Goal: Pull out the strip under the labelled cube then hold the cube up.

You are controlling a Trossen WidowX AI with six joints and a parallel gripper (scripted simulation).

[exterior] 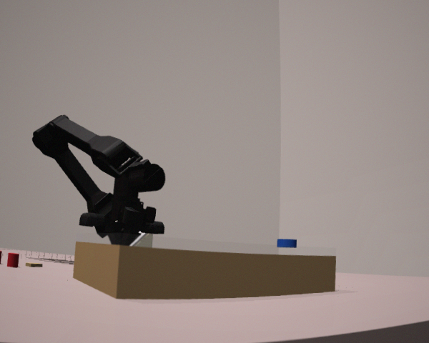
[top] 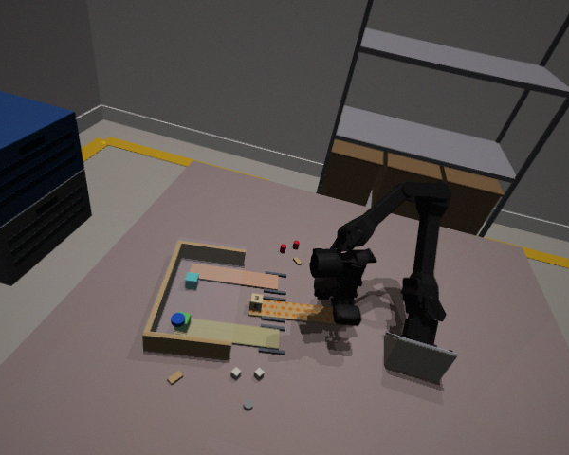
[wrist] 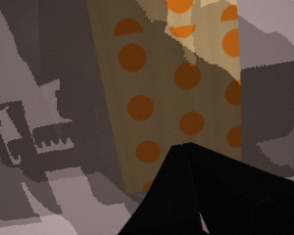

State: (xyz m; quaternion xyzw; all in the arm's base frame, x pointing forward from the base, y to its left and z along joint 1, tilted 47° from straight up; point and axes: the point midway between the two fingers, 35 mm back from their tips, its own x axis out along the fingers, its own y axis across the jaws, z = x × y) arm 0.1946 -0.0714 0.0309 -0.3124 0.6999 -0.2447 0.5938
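The dotted strip is 100 mm ahead of my gripper tip, 10 mm to the left of it and 10 mm below it. From my gripper tip the other things lie so: labelled cube: 210 mm ahead, 20 mm to the left, 10 mm above; grey disc: 290 mm to the left, 180 mm ahead, 10 mm below; blue disc: 370 mm ahead, 170 mm to the left, 60 mm above.
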